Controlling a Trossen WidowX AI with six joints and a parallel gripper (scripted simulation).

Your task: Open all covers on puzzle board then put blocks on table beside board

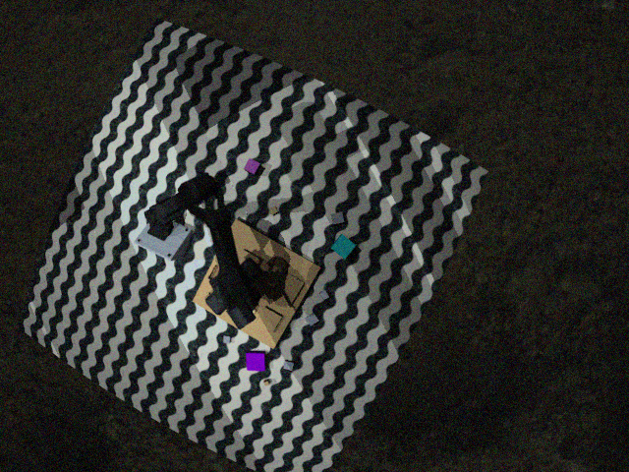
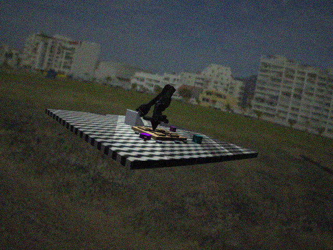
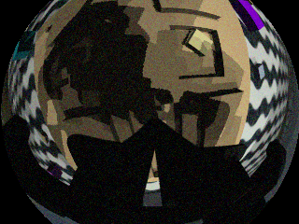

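My gripper tip is 5 cm short of the tan puzzle board. From my gripper tip the other things lie so: grey bit (29 cm to the left, 20 cm ahead, 1 cm below); then teal block (25 cm ahead, 22 cm to the left, 1 cm above); then purple block (22 cm to the right, 13 cm ahead, 1 cm below).
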